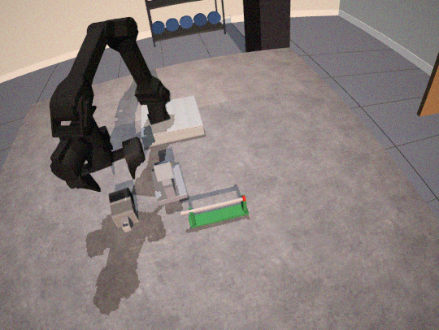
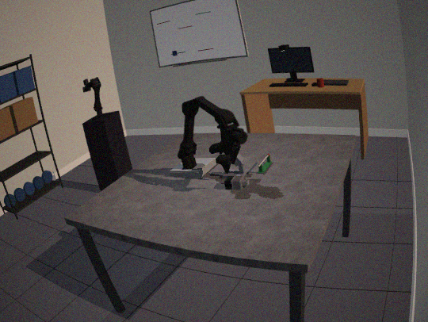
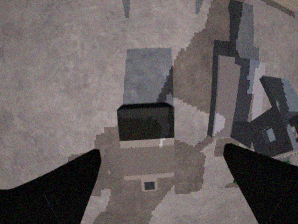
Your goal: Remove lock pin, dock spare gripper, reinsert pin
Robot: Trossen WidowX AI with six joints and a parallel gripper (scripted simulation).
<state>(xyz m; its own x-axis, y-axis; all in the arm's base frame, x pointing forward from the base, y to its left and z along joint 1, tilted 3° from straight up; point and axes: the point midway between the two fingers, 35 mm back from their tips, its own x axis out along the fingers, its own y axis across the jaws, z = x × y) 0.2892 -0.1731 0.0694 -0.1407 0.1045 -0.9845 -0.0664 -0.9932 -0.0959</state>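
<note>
The spare gripper is 30 mm ahead of my gripper tip, 10 mm to the right of it and 70 mm below it. From my gripper tip the other things lie so: mount socket 120 mm to the left, 40 mm below; green cradle 120 mm ahead, 200 mm to the left, 70 mm below.
</note>
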